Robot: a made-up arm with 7 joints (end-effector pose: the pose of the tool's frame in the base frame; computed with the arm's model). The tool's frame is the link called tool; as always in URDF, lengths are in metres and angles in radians.
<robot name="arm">
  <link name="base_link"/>
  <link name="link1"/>
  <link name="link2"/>
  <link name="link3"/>
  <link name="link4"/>
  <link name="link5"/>
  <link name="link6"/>
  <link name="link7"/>
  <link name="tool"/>
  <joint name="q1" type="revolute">
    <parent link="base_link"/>
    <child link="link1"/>
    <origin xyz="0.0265 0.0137 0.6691" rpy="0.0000 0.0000 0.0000"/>
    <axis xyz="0 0 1"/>
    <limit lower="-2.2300" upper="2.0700"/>
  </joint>
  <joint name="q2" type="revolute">
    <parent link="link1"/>
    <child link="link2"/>
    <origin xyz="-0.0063 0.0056 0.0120" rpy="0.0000 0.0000 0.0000"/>
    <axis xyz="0 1 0"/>
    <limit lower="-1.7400" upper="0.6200"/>
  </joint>
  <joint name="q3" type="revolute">
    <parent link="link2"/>
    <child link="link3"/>
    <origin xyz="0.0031 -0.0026 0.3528" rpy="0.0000 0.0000 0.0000"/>
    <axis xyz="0 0 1"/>
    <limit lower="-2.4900" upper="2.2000"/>
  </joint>
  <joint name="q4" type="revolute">
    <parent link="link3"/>
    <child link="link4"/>
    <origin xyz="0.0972 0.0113 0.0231" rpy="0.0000 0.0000 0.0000"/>
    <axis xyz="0 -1 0"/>
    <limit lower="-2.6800" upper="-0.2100"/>
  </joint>
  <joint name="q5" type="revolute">
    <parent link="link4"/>
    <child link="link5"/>
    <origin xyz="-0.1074 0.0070 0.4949" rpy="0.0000 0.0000 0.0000"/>
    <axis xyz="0 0 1"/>
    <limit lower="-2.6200" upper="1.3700"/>
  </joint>
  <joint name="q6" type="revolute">
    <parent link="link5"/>
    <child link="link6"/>
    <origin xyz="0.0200 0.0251 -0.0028" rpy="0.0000 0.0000 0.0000"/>
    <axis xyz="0 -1 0"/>
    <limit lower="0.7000" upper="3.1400"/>
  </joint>
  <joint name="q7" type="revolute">
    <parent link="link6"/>
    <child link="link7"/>
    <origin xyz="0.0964 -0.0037 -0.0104" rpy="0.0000 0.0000 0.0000"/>
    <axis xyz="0 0 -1"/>
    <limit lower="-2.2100" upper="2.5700"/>
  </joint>
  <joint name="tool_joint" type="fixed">
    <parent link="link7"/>
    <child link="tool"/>
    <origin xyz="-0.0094 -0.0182 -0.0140" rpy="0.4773 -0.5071 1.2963"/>
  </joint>
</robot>
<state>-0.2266 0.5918 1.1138 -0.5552 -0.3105 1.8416 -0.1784</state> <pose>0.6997 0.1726 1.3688 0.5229 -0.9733 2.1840</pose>
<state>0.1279 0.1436 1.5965 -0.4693 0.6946 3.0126 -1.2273</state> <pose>0.1589 0.2145 1.5966 0.0413 2.2382 -1.3017</pose>
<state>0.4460 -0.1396 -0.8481 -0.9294 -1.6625 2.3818 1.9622</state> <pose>0.4073 -0.1973 1.4950 -1.4792 -1.6332 0.1654</pose>
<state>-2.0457 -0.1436 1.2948 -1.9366 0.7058 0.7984 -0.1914</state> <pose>0.5510 -0.3130 0.9041 1.8590 -0.4172 0.5440</pose>
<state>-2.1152 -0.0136 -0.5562 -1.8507 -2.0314 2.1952 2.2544</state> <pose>-0.5604 -0.2956 0.9688 -1.4463 0.7883 -1.2631</pose>
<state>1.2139 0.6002 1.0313 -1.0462 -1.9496 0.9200 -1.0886</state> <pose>-0.1015 0.8217 1.1355 1.1796 -1.5634 -2.2722</pose>
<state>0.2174 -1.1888 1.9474 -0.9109 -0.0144 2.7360 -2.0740</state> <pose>-0.9170 0.1993 0.8253 1.7252 0.1085 -0.0354</pose>
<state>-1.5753 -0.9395 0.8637 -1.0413 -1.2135 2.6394 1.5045</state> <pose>0.4720 0.4350 1.3541 -2.0648 -1.0473 1.0998</pose>
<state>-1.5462 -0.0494 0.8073 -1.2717 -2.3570 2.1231 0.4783</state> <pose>0.4915 -0.3561 1.3412 -1.3684 1.1467 0.4510</pose>
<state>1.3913 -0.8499 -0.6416 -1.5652 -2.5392 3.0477 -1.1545</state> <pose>0.3486 -0.0032 1.3589 2.3597 -1.5511 -1.2032</pose>
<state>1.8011 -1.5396 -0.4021 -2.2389 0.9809 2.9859 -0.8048</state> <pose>0.3318 -0.0740 1.2321 -1.2722 2.1913 -1.2531</pose>
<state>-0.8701 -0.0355 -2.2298 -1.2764 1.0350 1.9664 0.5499</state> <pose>-0.6007 -0.0243 1.3167 -1.4721 -1.5013 -1.3390</pose>
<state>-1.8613 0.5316 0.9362 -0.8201 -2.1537 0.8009 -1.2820</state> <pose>0.0851 -0.7304 1.2829 1.1424 0.7596 -0.1296</pose>
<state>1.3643 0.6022 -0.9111 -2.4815 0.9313 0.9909 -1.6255</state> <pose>0.4001 0.2337 0.4228 -2.7951 -0.1157 -1.4158</pose>
